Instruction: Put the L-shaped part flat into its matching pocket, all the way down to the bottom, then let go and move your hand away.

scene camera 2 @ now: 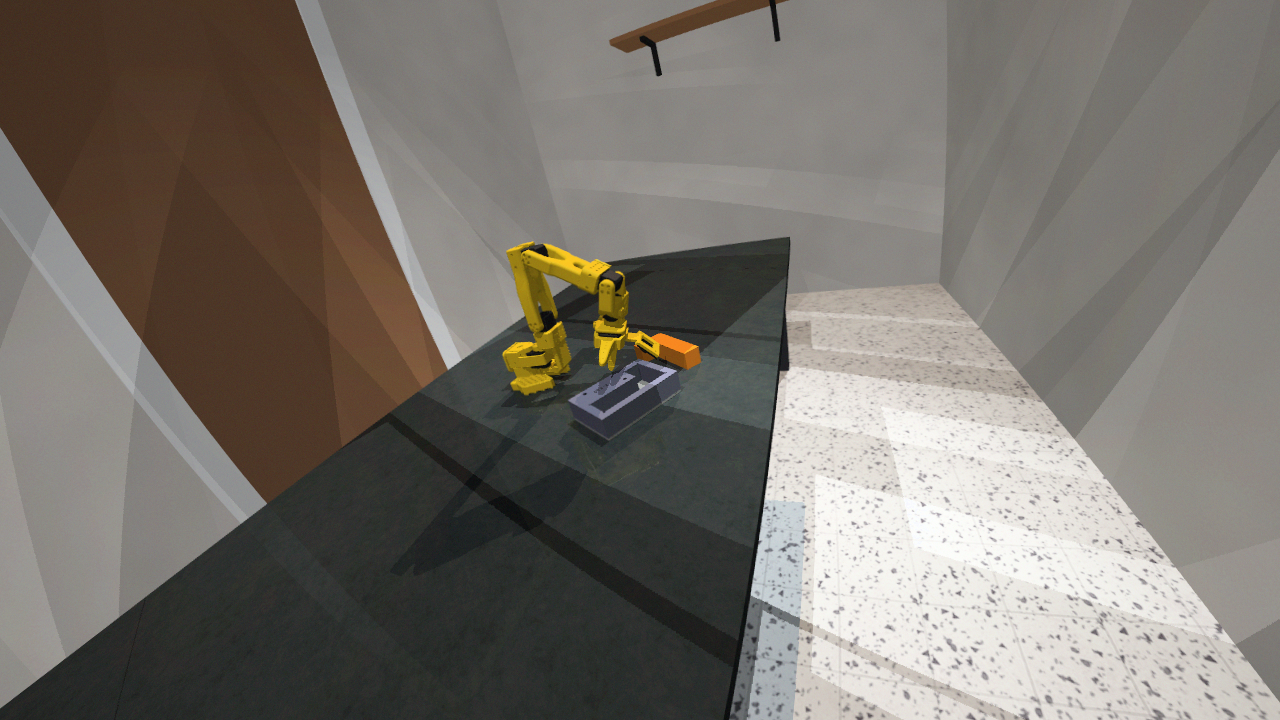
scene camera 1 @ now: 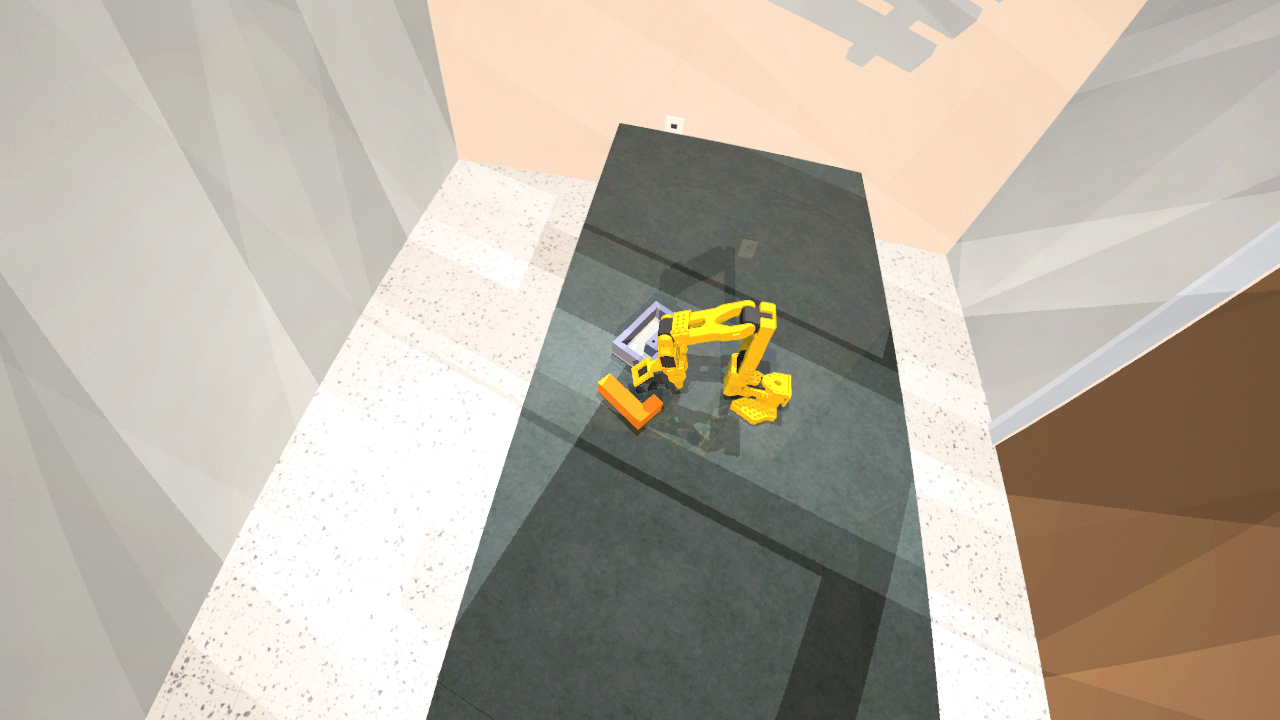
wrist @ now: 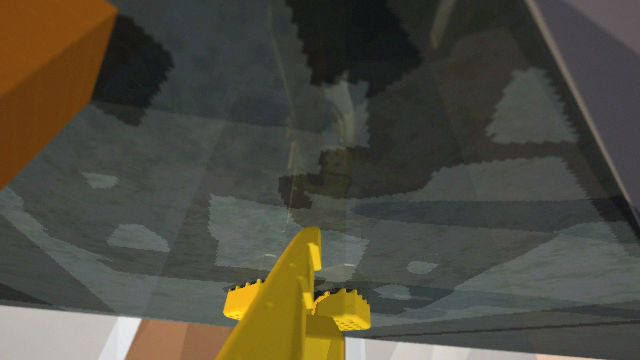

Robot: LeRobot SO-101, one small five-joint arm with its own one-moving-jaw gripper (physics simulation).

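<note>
The orange L-shaped part lies flat on the dark table, outside the pocket and beside the tray. The lavender-grey pocket tray stands near it; its recess shows a pale patch at the bottom in scene camera 2. My gripper is fully open and empty, low between the part and the tray. In the wrist view the fixed jaw shows and the moving jaw is out of the picture. The arm hides part of the tray in scene camera 1.
The yellow arm base stands on the dark table. The table's long edge lies beyond the part and the tray, with speckled floor past it.
</note>
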